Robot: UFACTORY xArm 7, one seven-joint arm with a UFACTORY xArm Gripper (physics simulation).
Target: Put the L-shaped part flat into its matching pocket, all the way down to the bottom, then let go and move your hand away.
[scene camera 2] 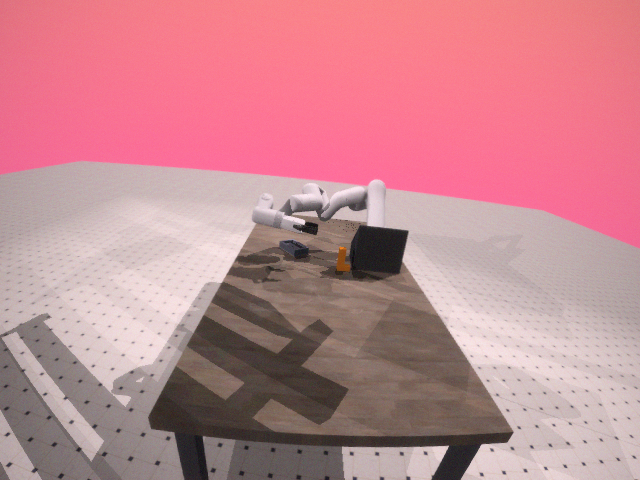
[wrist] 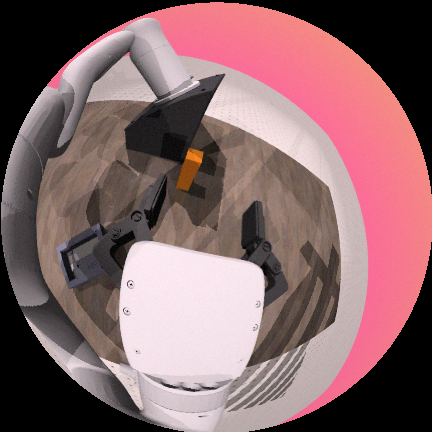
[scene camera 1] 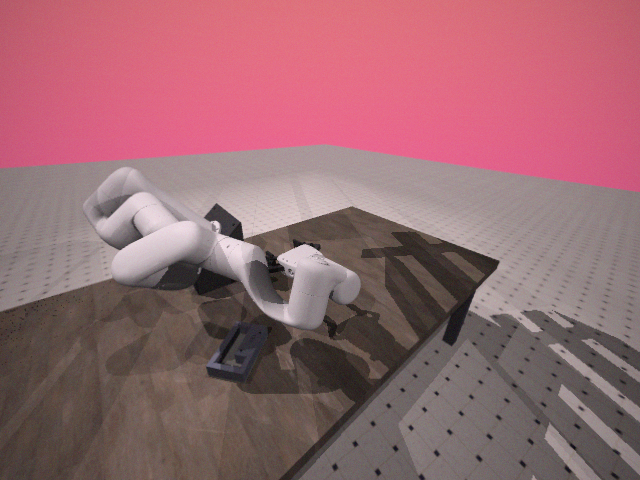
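Seen in the pictures: gripper, fingertip midpoint: (scene camera 2: 317, 229) (wrist: 208, 195) (scene camera 1: 281, 249); arm's base at its link origin: (scene camera 2: 375, 236) (wrist: 176, 92).
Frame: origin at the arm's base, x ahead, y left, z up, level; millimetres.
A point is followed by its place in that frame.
The orange L-shaped part (scene camera 2: 341, 260) @(x 154, y 135, z -98 mm) (wrist: 190, 171) @(x 170, y 126, z -76 mm) stands upright on the table beside the black block; it is hidden in scene camera 1. The dark blue-grey tray with the pocket (scene camera 1: 227, 369) @(x 458, y -75, z -116 mm) (scene camera 2: 298, 253) @(x 371, y 31, z -137 mm) (wrist: 92, 268) @(x 413, y 5, z -116 mm) lies on the table, apart from the part, and bare pocket floor shows in scene camera 1. My gripper (scene camera 1: 283, 248) @(x 281, y 152, z 41 mm) (scene camera 2: 312, 228) @(x 281, y 152, z 41 mm) (wrist: 208, 195) @(x 281, y 152, z 41 mm) is open and empty. It is held above the table, tilted well over, with its fingers pointing toward the part's side. In the wrist view the part shows beyond the fingertips, between their directions and nearer the left finger.
The black block (scene camera 1: 222, 219) @(x -9, y 59, z 52 mm) (scene camera 2: 379, 250) @(x -19, y 87, z -40 mm) (wrist: 160, 131) @(x 101, y 22, z -63 mm) under the arm's base stands right by the part. The wooden table (scene camera 1: 155, 413) @(x 448, y -220, z -151 mm) (scene camera 2: 413, 372) @(x -82, y 758, z -152 mm) has an edge on the tray's far side from the block. The arm (scene camera 1: 310, 294) @(x 569, y 75, z 111 mm) reaches over the table near the tray.
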